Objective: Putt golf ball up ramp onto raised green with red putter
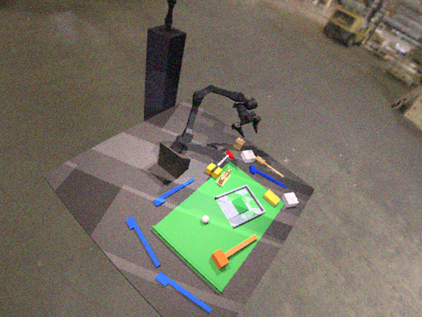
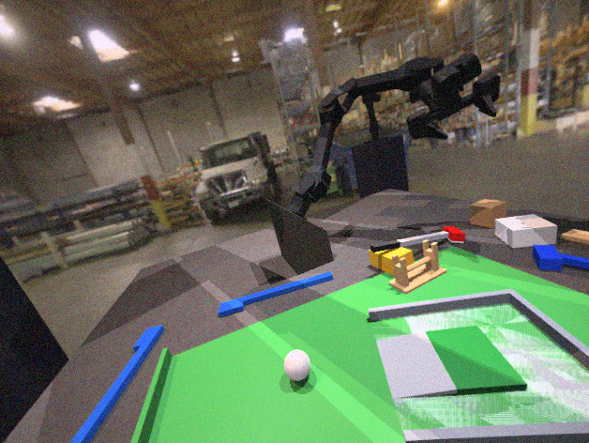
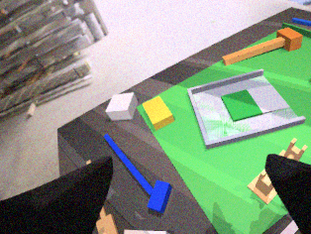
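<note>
My gripper tip is 80 mm past the red putter, 80 mm to the left of it and 260 mm above it. Round my gripper tip: green mat 130 mm ahead, 400 mm to the right, 300 mm below; wooden stand 10 mm behind, 180 mm to the right, 260 mm below; yellow block 320 mm ahead, 110 mm to the right, 280 mm below.
</note>
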